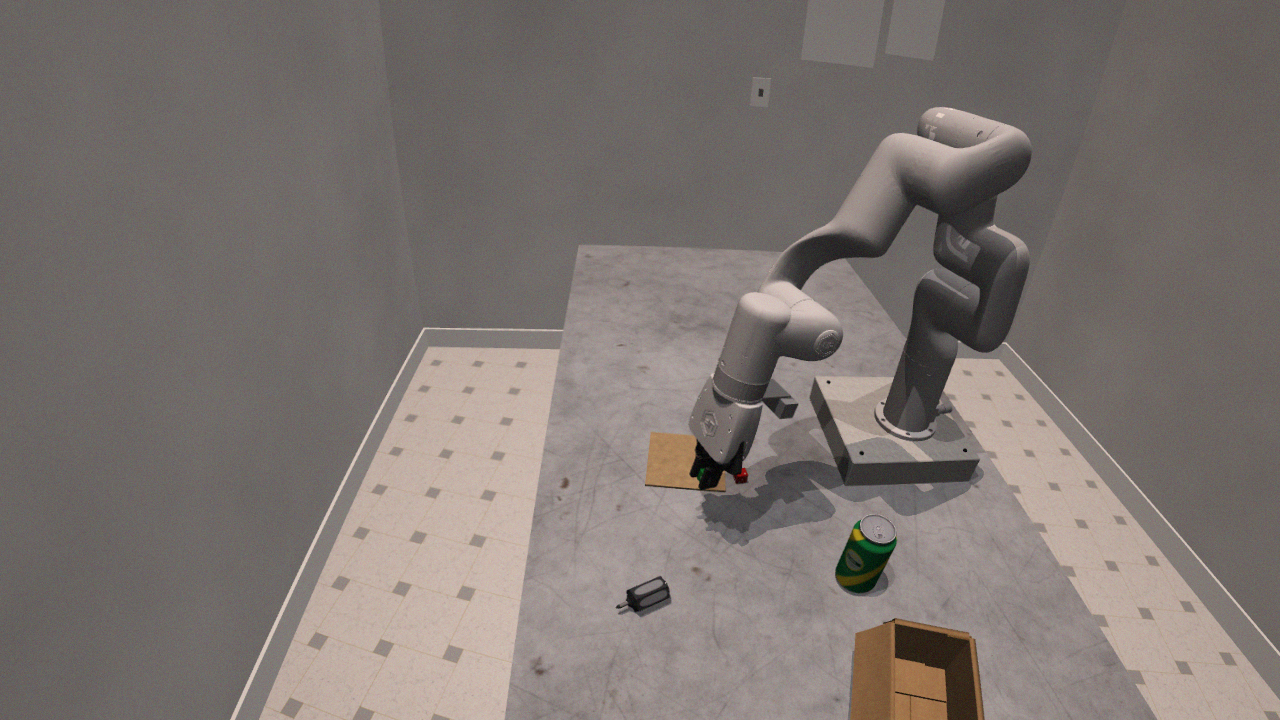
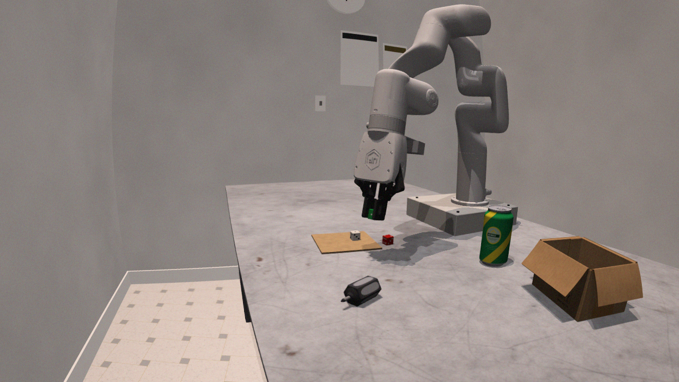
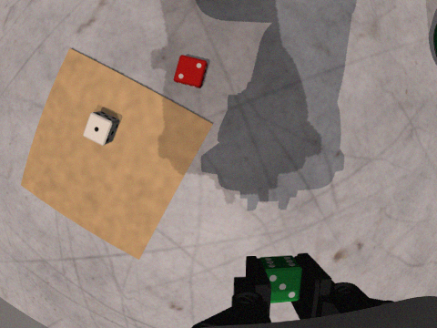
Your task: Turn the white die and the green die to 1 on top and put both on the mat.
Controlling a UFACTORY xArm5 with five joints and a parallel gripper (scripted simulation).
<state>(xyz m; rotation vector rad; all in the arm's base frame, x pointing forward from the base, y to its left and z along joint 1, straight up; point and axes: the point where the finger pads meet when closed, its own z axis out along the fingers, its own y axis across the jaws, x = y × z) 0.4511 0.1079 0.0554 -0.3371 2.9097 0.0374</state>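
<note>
Right now the green die is 10 mm below my hand. Also, from my hand: tan mat (140 mm to the right, 110 mm below, 20 mm behind); red die (100 mm below, 100 mm behind, 80 mm to the right); white die (140 mm to the right, 100 mm below, 40 mm behind).
</note>
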